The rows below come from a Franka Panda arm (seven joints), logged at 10 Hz.
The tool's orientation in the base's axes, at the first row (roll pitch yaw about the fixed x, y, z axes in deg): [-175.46 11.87 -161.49]
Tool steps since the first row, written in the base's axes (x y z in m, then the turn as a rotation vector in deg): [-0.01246 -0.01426 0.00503 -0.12 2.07 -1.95]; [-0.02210 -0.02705 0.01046 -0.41 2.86 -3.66]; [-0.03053 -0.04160 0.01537 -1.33 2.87 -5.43]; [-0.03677 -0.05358 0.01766 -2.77 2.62 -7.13]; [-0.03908 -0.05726 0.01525 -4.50 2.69 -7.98]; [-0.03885 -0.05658 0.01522 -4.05 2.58 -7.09]
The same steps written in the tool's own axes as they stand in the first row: [0.01496 -0.01019 -0.00750 -0.13 2.15 1.86]; [0.02676 -0.01987 -0.01479 0.24 3.13 3.45]; [0.03809 -0.03154 -0.02128 1.46 3.55 4.98]; [0.04714 -0.04122 -0.02477 3.22 3.88 6.32]; [0.05092 -0.04384 -0.02289 4.98 4.53 6.77]; [0.05050 -0.04326 -0.02281 4.42 4.22 6.00]
